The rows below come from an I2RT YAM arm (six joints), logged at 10 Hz.
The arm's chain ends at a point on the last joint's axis. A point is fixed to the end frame.
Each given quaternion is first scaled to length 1.
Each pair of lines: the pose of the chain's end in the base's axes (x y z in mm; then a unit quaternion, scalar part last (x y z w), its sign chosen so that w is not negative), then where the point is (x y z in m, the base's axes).
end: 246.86, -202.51, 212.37, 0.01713, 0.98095, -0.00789, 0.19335
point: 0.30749 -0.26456 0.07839
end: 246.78, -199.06, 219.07, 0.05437, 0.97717, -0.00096, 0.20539
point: 0.30650 -0.26166 0.08493
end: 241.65, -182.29, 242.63, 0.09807, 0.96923, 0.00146, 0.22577
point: 0.30173 -0.24726 0.10979
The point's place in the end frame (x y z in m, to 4 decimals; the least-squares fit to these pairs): -0.0071 -0.0586 0.1483
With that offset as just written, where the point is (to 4 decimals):
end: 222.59, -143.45, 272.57, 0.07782, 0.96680, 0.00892, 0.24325
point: 0.2902 -0.2055 0.1419
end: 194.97, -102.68, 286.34, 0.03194, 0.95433, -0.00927, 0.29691
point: 0.2809 -0.1670 0.1682
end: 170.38, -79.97, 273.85, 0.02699, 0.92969, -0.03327, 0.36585
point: 0.2718 -0.1506 0.1729
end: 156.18, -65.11, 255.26, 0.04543, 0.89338, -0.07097, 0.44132
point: 0.2680 -0.1478 0.1769
